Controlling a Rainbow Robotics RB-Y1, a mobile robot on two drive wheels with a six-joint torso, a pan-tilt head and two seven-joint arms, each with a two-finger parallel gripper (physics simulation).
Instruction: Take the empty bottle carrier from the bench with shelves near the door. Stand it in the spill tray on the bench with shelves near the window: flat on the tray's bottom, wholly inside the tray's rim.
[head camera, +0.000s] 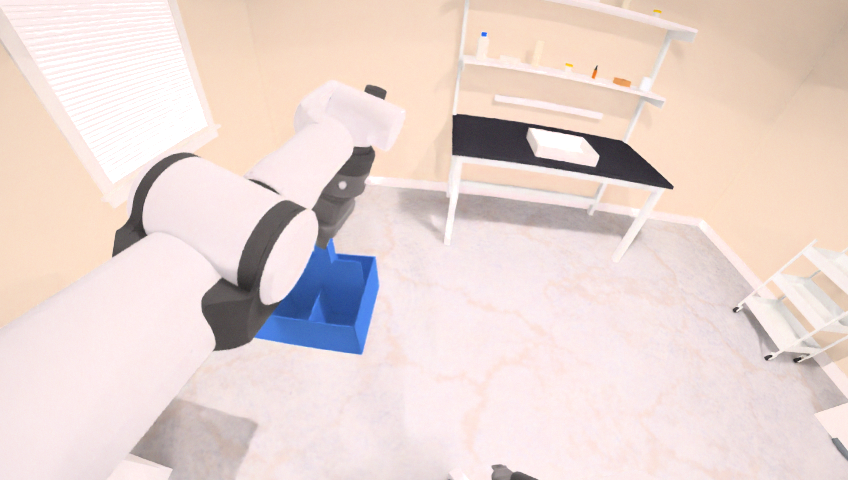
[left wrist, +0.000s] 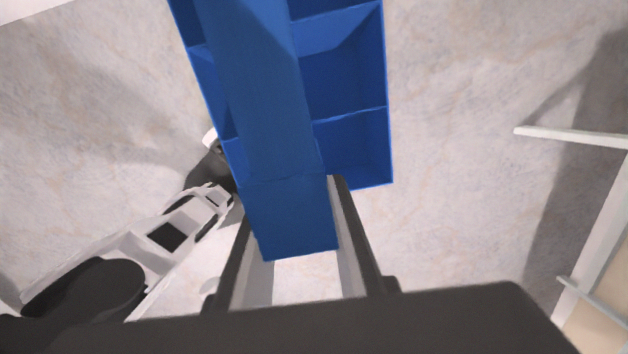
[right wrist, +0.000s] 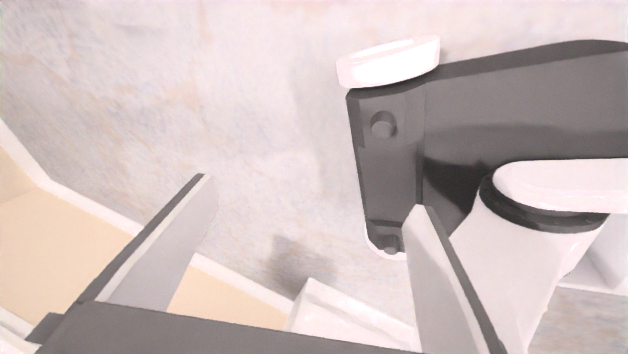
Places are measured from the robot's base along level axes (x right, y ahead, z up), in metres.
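Pixels of known places: left gripper, fingertip midpoint: (head camera: 325, 241) (left wrist: 301, 189); right gripper, fingertip midpoint: (right wrist: 311, 201).
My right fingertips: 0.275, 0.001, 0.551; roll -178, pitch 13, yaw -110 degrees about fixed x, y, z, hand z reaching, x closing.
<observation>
Behind a point stands the place of what it marks, as x, y, z.
The blue bottle carrier (head camera: 339, 333) @(0.033, 0.408, 0.926) (left wrist: 345, 85) @(0.034, 0.616, 0.834) has empty compartments and hangs upright above the floor. My left gripper (left wrist: 301, 189) @(0.057, 0.524, 1.077) is shut on the carrier's handle, with one finger on each side of it; in the head view its fingertips are mostly hidden behind the arm. The white spill tray (head camera: 565, 155) @(1.544, 1.103, 0.802) lies on the black top of the bench with shelves (head camera: 493, 139) @(1.265, 1.486, 0.763), across the room from the carrier. My right gripper (right wrist: 311, 201) @(0.275, 0.001, 0.551) is open, with no object between its fingers, and points down over the floor.
Shelves (head camera: 553, 72) @(1.684, 1.495, 1.220) with bottles and small jars stand above the bench's back edge. A window (head camera: 124, 83) @(-0.732, 1.872, 1.249) is in the left wall. A white cart (head camera: 779, 324) @(2.846, -0.492, 0.134) stands at the right. Pale floor (head camera: 476, 309) @(0.840, 0.807, 0.001) lies between the carrier and the bench.
</observation>
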